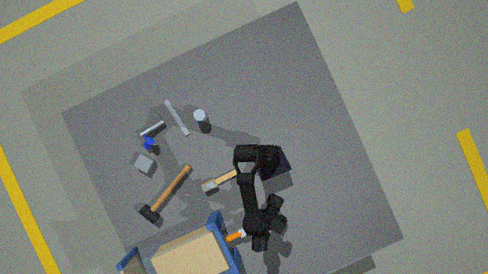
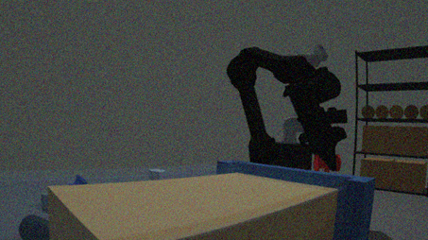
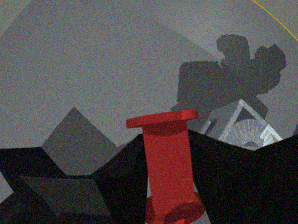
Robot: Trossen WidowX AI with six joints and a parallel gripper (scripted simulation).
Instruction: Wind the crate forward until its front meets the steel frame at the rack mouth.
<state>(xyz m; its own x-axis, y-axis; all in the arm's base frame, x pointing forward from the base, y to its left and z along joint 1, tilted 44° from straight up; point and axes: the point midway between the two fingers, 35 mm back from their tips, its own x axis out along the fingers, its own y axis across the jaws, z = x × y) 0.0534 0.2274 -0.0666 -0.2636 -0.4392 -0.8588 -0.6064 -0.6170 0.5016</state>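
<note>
Right now my gripper tip is 4 cm short of the winch handle, 3 cm above it and 1 cm to the right of it. The rest, counted from my gripper tip: blue steel frame (25 cm ahead, 8 cm to the left, 3 cm below); red knob (1 cm to the right, 1 cm ahead); winch (10 cm below, 8 cm ahead, 4 cm to the left).
</note>
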